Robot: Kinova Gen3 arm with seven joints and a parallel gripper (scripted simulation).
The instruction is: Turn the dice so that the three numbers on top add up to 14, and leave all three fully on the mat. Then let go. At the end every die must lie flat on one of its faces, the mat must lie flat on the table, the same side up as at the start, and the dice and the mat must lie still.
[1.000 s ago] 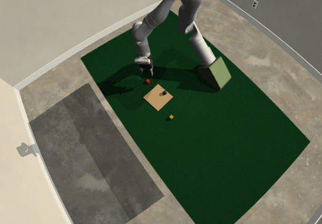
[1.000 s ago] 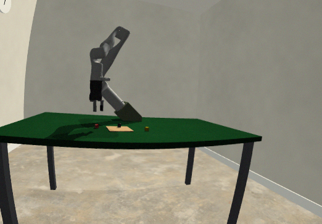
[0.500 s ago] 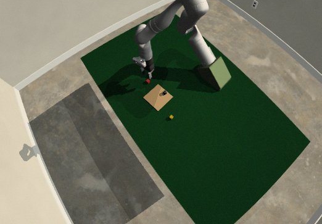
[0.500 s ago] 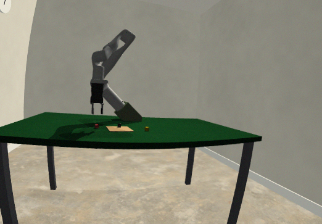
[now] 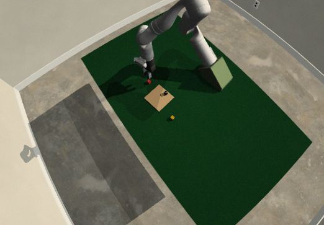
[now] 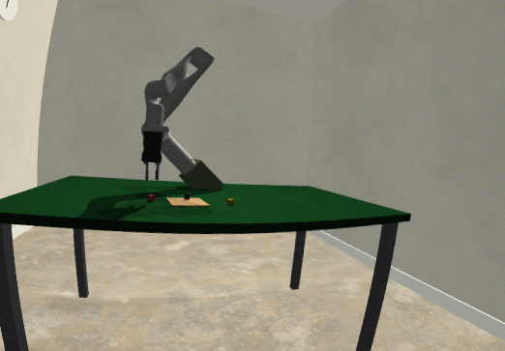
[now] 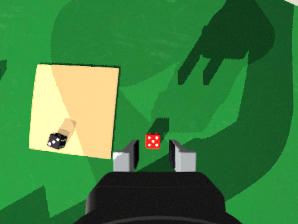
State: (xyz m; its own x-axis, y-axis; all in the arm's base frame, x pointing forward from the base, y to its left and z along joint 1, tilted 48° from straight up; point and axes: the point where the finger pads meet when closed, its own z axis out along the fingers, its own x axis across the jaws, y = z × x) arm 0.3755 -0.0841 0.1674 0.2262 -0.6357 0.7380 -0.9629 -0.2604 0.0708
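My gripper is now 90 mm above the red die. The rest, counted from my hand: black die 30 mm behind, 140 mm to the left, 80 mm below; yellow die 40 mm ahead, 300 mm to the left, 90 mm below; tan mat 20 mm ahead, 140 mm to the left, 90 mm below.
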